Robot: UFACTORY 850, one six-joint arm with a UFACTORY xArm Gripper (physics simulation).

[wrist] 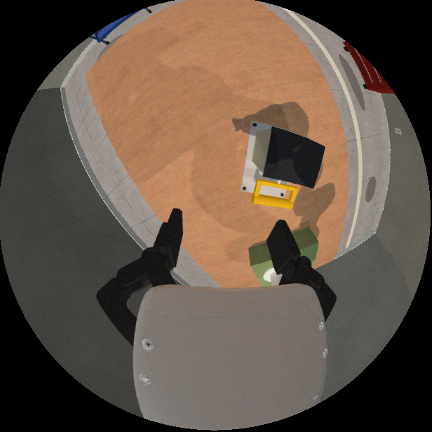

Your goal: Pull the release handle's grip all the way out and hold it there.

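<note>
The release handle's yellow grip (273, 202) is a rectangular loop at the lower side of a box with a black top (294, 157) and a beige side. The box stands on a light metal base plate (248, 172) with dark bolts at its corners. My gripper (229, 226) is open, with its two black fingers wide apart and nothing between them. The grip lies beyond the fingertips and to the right, above the right finger in the view, and does not touch it. The link between the grip and the box is mostly hidden.
A green block-like object (307, 241) with a white round spot is partly hidden behind the right finger. The wooden table top (165, 110) carries the base plate. A red slatted object (370, 72) is at the upper right and a blue cart (114, 27) at the upper left.
</note>
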